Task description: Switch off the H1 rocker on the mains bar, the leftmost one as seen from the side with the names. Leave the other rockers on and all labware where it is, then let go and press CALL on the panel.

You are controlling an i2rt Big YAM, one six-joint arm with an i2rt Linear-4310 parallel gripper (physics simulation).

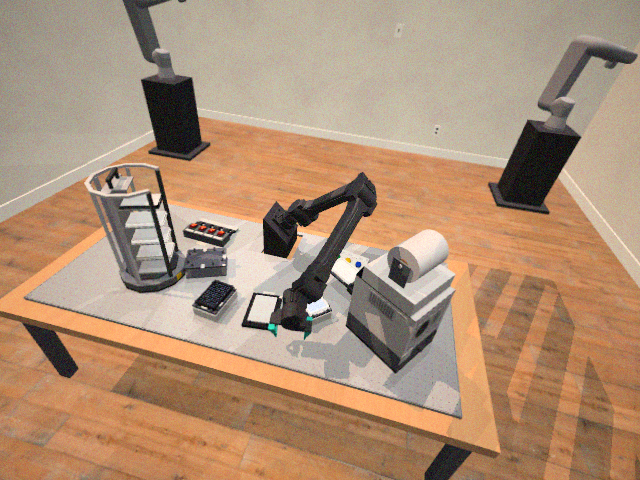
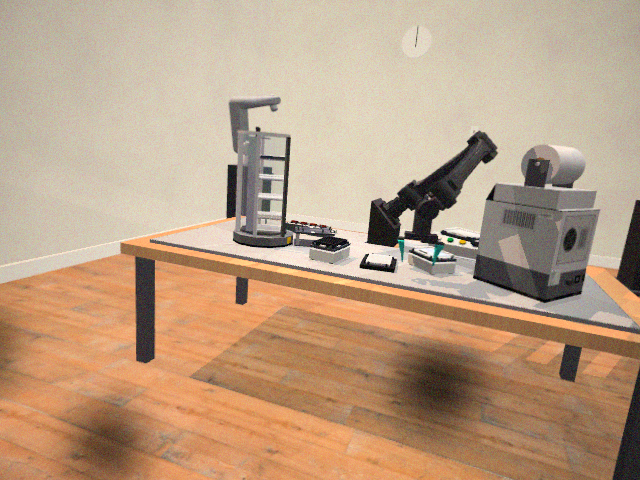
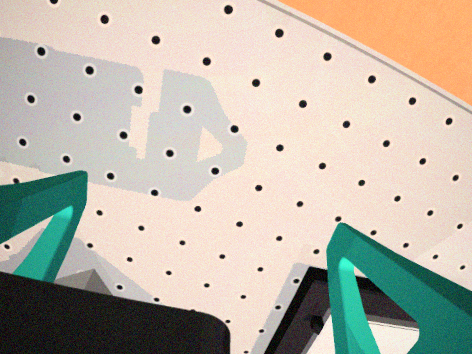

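Seen in the pictures: gripper, fingertip midpoint: (image 1: 290, 337) (image 2: 417, 263) (image 3: 213, 212); arm's base, origin of the base link: (image 1: 282, 222) (image 2: 388, 213).
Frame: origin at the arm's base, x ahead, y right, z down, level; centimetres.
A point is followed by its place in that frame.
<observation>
The mains bar (image 1: 209, 232) (image 2: 310, 227) lies at the back left of the mat, with several orange-red rockers on top. The rocker names and which rockers are on are too small to read. The panel (image 1: 350, 266) (image 2: 457, 245) @[x 11.2, y -31.5, z 8.1 cm] is at the back right, partly behind the arm and the grey machine. It has green, yellow and blue buttons; the CALL label cannot be read. My gripper (image 1: 290, 329) @[x 54.7, y -19.7, z 7.5 cm] (image 2: 419, 252) @[x 54.7, y -19.7, z 7.5 cm] (image 3: 213, 212) @[x 54.7, y -19.7, z 7.5 cm] is open and empty, above the mat near the front middle, far from the mains bar.
A black-framed tray (image 1: 263, 310) @[x 43.3, y -5.9, z 10.9 cm] (image 2: 378, 262) @[x 47.8, y -6.0, z 10.9 cm] (image 3: 295, 300) and a white-topped block (image 1: 318, 308) @[x 39.3, y -26.4, z 7.7 cm] (image 2: 433, 260) are near the gripper. A black-topped block (image 1: 215, 298) (image 2: 329, 250) and grey fixture (image 1: 205, 262) @[x 28.4, y 25.0, z 7.2 cm] stand left. A tall carousel (image 1: 164, 222) (image 2: 286, 186) @[x 38.2, y 34.7, z -11.0 cm] is far left; a grey machine (image 1: 392, 320) @[x 50.9, y -51.5, z -7.9 cm] (image 2: 527, 242) @[x 50.1, y -50.6, z -3.2 cm] right.
</observation>
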